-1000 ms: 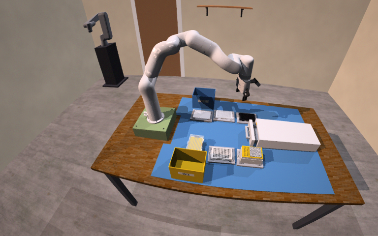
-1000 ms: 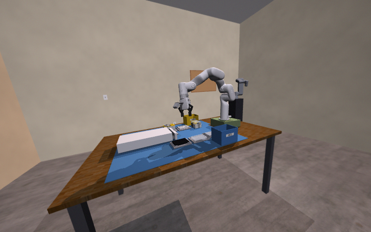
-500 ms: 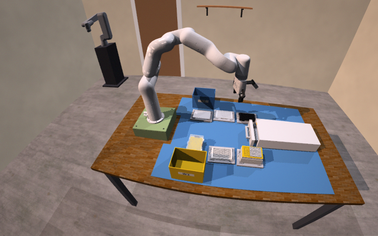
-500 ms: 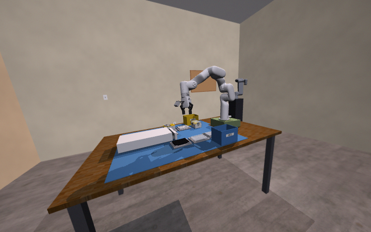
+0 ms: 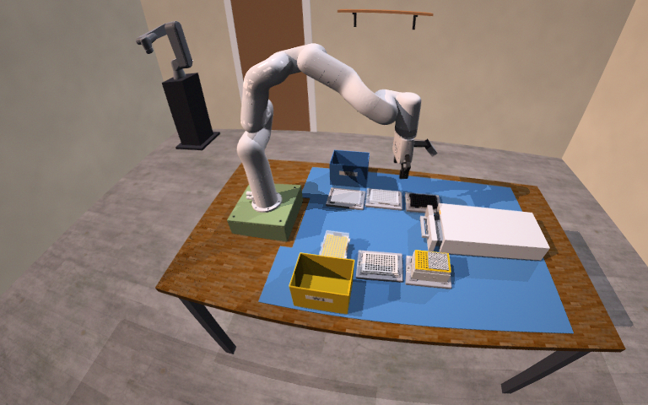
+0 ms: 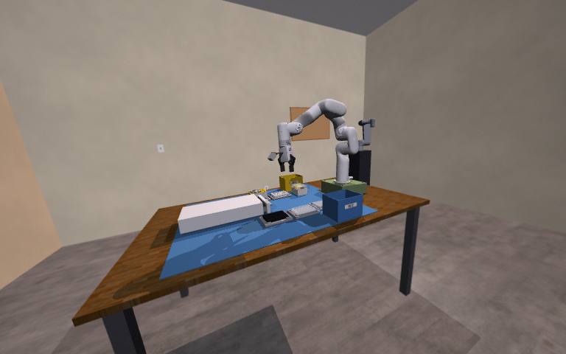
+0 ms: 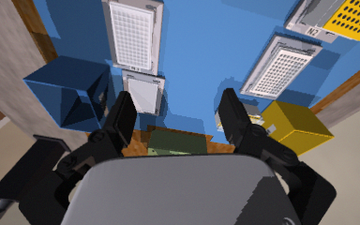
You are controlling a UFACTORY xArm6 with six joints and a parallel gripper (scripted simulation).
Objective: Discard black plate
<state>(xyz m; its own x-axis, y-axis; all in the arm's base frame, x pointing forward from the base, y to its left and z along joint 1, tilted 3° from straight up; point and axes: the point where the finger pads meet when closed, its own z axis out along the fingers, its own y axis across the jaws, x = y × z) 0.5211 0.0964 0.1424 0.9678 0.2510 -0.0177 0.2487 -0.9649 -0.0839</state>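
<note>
Right now the black plate is 14 cm ahead of my hand, 12 cm to the left of it and 23 cm below it. Round my hand: grey work nest 14 cm ahead, 12 cm to the left, 25 cm below; drawer 28 cm ahead, 6 cm to the right, 23 cm below; blue bin 23 cm behind, 24 cm to the left, 21 cm below.
</note>
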